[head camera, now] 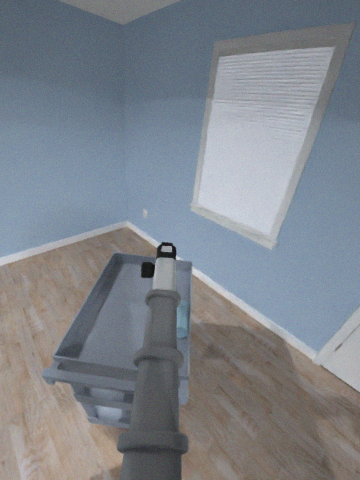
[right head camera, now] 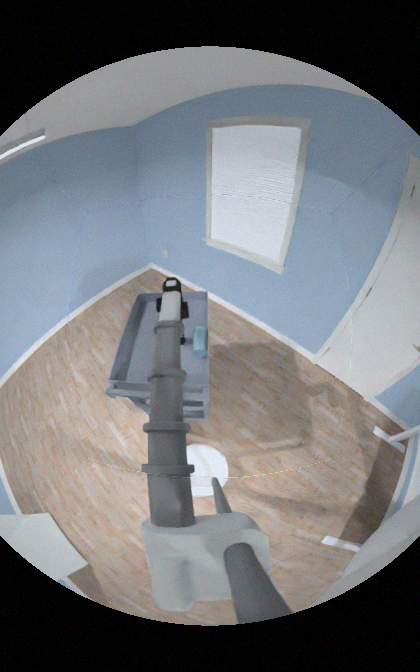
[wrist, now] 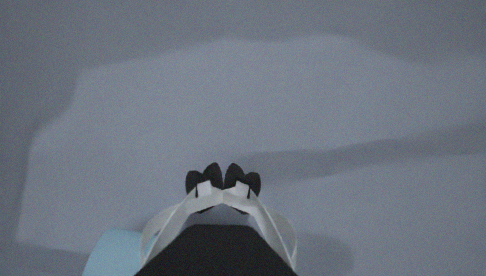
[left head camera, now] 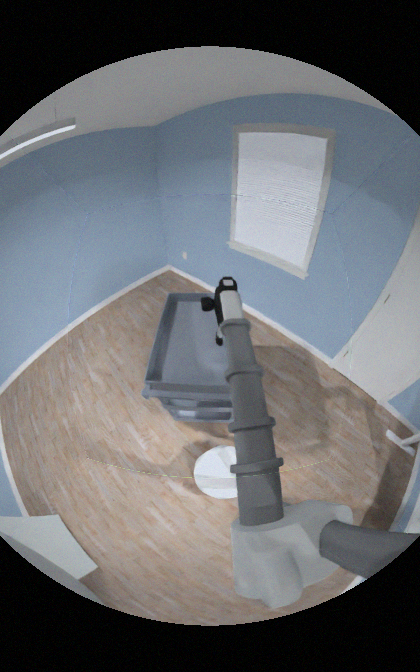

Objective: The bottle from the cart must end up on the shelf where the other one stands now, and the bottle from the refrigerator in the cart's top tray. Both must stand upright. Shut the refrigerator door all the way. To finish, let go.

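Frame: origin at the robot's base, x ahead, y left, z up, level; metres.
Where they show: gripper, fingertip midpoint: [wrist: 223, 179].
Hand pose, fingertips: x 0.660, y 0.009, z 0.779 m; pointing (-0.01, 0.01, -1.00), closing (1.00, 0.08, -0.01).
Observation:
Things, the pixels of their centre, and the offset from my fingertips. "pt": a spot on its surface instead.
- light blue bottle, body centre: [head camera: 180, 318] dz +0.023, dx -0.025, dy -0.091 m
- window, surface spot: [head camera: 255, 135] pt dz +0.721, dx +0.981, dy -0.575 m
A light blue bottle [head camera: 183, 320] [right head camera: 200, 341] [wrist: 112, 252] lies on its side in the top tray of the grey cart [head camera: 95, 372] [left head camera: 190, 388] [right head camera: 127, 386], along the tray's right wall. In the wrist view a part of it shows at the bottom left, partly behind the gripper. My gripper [wrist: 223, 179] is shut with its fingertips together and nothing between them. It hangs over the tray floor, beside the bottle and apart from it. In the head view the arm hides part of the bottle and the fingertips. I cannot make out the refrigerator, the shelf or the other bottle.
The cart stands near the room corner, below a window [head camera: 255, 135] [left head camera: 280, 195] [right head camera: 252, 190]. A white round disc [left head camera: 214, 472] [right head camera: 212, 467] is low between cart and mast. A pale panel [left head camera: 50, 545] [right head camera: 45, 540] stands at the lower left. A white door [right head camera: 380, 305] is at the right.

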